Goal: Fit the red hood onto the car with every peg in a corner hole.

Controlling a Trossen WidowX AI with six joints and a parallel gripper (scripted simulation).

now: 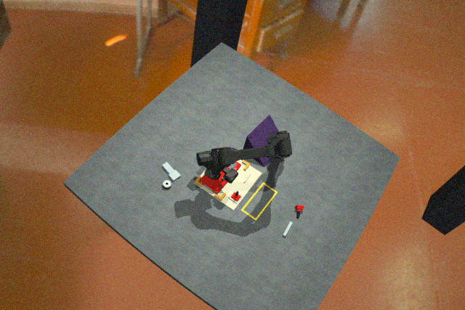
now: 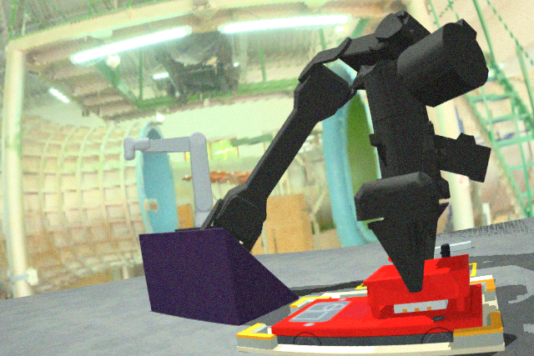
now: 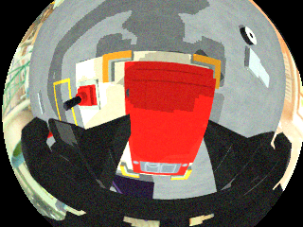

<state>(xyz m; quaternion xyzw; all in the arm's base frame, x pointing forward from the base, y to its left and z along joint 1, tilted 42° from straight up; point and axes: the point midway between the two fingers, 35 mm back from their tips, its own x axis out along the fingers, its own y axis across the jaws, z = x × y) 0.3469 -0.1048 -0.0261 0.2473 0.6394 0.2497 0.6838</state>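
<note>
Right now my gripper tip is 10 mm below the red hood. From my gripper tip the other things lie so: white engine block 20 mm below, 10 mm to the left.
</note>
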